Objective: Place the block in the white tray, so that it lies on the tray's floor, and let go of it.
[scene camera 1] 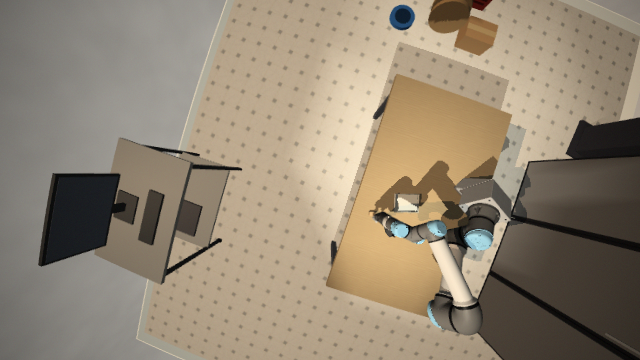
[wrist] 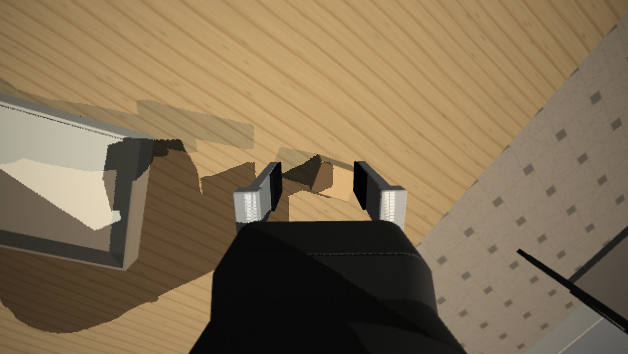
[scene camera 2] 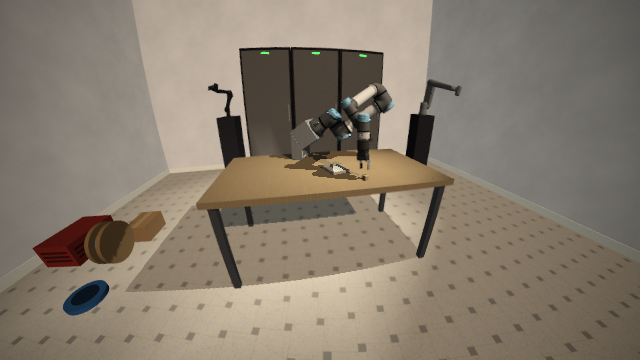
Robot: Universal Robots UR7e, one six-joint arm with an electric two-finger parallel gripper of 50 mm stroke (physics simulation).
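Places are measured from the arm's base along level axes (x ahead, y left, z up), in metres.
Where they show: gripper, fingertip midpoint: (scene camera 1: 376, 216) (wrist: 317, 176) (scene camera 2: 364, 169); arm's base at its link origin: (scene camera 1: 483, 212) (scene camera 2: 315, 128).
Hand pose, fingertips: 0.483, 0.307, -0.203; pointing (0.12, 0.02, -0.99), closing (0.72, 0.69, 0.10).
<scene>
Things, the pixels of their top centre, and the offset from my fingertips, as dx, dy, dz. Level surfaces: height alone.
- small light-wood block at its top centre: (wrist: 334, 182) (scene camera 2: 365, 175) +0.026, +0.000, -0.034
- white tray at its top centre: (wrist: 20, 185) (scene camera 2: 335, 167) (scene camera 1: 406, 203) -0.164, -0.173, -0.042
- wooden table at its surface level: dz -0.062
The small light-wood block (scene camera 2: 365, 177) (wrist: 341, 183) stands on the table outside the white tray, near the table's long edge; its top is partly in shadow. My gripper (scene camera 2: 365, 165) (wrist: 317, 176) is open and empty. It points down a little above the block. In the wrist view the block shows between the two fingers, closer to the right finger. The white tray (scene camera 1: 406, 204) (scene camera 2: 334, 169) (wrist: 50, 145) lies to the left in the wrist view, with part of it cut off by the frame. In scene camera 1 the block is too small to tell from the fingertips.
The wooden table (scene camera 1: 425, 125) (scene camera 2: 280, 182) carries the arm's grey base (scene camera 1: 482, 192) (scene camera 2: 303, 137). The tray's near wall (wrist: 134, 220) rises between its floor and the block. Dark cabinets (scene camera 2: 315, 100) stand behind the table. A desk with a monitor (scene camera 1: 80, 215) stands apart.
</scene>
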